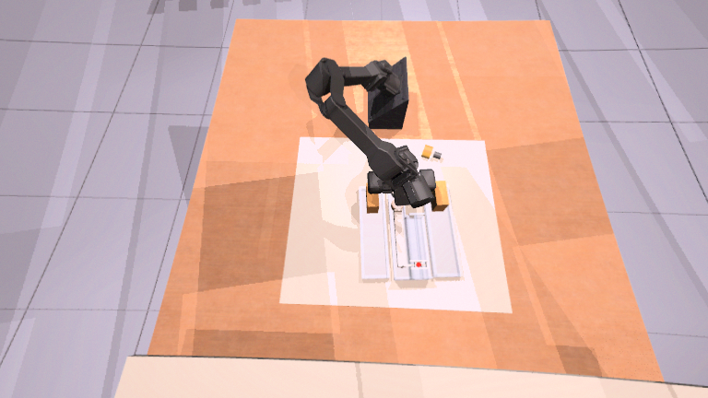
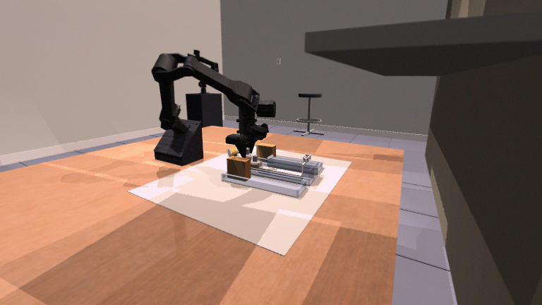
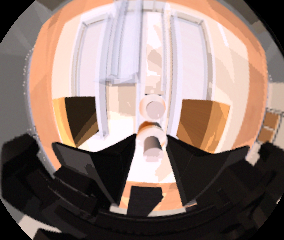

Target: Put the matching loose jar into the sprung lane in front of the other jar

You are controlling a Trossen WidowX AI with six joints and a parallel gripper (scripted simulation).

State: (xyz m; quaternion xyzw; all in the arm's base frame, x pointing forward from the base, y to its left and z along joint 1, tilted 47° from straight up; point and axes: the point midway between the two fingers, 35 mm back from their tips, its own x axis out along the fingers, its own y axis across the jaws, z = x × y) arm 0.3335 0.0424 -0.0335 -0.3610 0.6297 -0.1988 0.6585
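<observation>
Right now the sprung lane is 13 cm ahead of my gripper tip, 5 cm to the left of it and 3 cm below it. The rest, counted from my gripper tip: red mark: 21 cm ahead, 8 cm to the left, 2 cm above.
</observation>
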